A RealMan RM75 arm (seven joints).
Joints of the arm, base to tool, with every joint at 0 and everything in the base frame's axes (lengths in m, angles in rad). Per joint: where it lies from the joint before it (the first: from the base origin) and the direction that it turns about. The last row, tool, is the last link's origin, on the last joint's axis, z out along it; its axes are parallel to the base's.
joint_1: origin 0.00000 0.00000 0.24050 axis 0 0 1
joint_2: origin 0.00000 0.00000 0.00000 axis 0 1 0
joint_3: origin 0.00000 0.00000 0.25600 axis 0 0 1
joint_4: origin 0.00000 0.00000 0.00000 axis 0 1 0
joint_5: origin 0.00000 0.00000 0.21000 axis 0 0 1
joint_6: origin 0.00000 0.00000 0.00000 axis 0 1 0
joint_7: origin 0.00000 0.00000 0.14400 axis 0 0 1
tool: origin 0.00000 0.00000 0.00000
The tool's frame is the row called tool.
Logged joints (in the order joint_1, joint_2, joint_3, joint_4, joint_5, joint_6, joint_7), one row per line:
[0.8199 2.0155 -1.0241 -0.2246 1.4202 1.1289 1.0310]
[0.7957 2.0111 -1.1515 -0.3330 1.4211 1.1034 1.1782]
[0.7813 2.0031 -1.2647 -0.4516 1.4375 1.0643 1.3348]
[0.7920 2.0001 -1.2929 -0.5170 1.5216 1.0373 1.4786]
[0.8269 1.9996 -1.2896 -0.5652 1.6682 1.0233 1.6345]
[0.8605 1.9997 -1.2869 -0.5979 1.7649 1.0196 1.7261]
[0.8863 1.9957 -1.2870 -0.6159 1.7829 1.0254 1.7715]
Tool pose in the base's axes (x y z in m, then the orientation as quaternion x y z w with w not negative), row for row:
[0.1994 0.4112 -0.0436 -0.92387 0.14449 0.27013 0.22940]
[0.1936 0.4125 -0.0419 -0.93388 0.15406 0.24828 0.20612]
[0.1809 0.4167 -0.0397 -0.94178 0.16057 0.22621 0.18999]
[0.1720 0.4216 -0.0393 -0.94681 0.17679 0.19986 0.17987]
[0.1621 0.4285 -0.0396 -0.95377 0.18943 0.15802 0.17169]
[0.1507 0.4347 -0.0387 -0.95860 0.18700 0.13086 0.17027]
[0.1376 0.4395 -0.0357 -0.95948 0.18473 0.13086 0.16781]
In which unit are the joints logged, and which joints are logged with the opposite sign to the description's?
The joints are logged in radians. Opposite sign: joint_5, joint_6.
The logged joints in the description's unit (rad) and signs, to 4 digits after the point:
[0.8199 2.0155 -1.0241 -0.2246 -1.4202 -1.1289 1.0310]
[0.7957 2.0111 -1.1515 -0.3330 -1.4211 -1.1034 1.1782]
[0.7813 2.0031 -1.2647 -0.4516 -1.4375 -1.0643 1.3348]
[0.7920 2.0001 -1.2929 -0.5170 -1.5216 -1.0373 1.4786]
[0.8269 1.9996 -1.2896 -0.5652 -1.6682 -1.0233 1.6345]
[0.8605 1.9997 -1.2869 -0.5979 -1.7649 -1.0196 1.7261]
[0.8863 1.9957 -1.2870 -0.6159 -1.7829 -1.0254 1.7715]

